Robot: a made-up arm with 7 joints.
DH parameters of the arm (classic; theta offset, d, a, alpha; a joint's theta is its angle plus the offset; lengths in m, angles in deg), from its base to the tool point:
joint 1: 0 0.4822 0 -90
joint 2: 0 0 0 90
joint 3: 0 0.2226 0.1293 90
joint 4: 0 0 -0.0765 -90
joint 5: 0 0.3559 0 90
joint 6: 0 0 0.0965 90
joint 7: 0 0 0 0
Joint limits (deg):
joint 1: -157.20..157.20
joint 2: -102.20..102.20
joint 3: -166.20..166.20
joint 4: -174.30..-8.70
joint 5: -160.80..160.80
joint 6: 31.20..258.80
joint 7: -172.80..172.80
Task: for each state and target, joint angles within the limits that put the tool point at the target. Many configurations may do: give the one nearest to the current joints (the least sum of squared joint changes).
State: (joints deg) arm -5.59 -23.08 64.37 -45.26 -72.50 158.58 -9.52
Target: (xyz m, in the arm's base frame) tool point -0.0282 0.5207 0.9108
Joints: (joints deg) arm -24.15 -32.72 76.89 -64.46 -73.30 144.33 -9.52
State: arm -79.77 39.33 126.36 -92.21 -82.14 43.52 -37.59
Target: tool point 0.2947 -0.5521 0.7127
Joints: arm -115.12 62.54 101.81 -69.28 -86.50 42.02 -37.59
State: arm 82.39 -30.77 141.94 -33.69 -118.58 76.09 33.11
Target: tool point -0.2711 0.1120 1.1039
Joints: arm 63.84 5.59 118.91 -36.36 -108.52 38.19 33.11
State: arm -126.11 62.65 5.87 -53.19 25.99 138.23 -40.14
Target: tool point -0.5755 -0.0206 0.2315
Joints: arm -153.01 58.67 -20.73 -97.37 38.90 155.74 -40.14
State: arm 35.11 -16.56 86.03 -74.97 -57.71 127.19 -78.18
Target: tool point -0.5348 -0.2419 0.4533
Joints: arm 70.68 -28.36 124.42 -111.25 -67.05 137.42 -78.18
